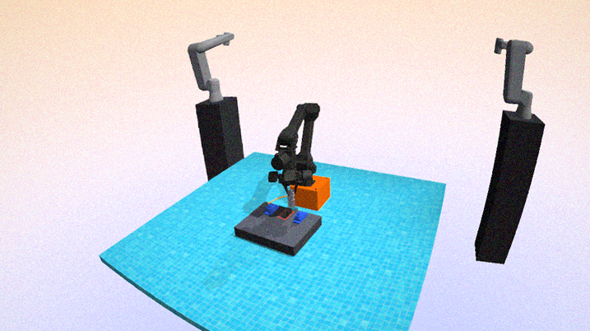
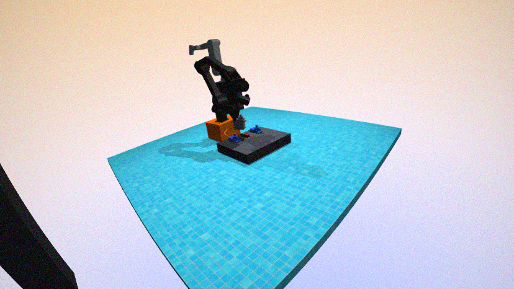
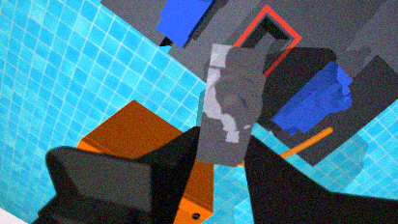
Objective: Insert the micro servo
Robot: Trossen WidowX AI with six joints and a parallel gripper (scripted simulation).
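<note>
My gripper tip is 17 cm short of the dark grey deck, 10 cm above it and 2 cm to the left of it.
</note>
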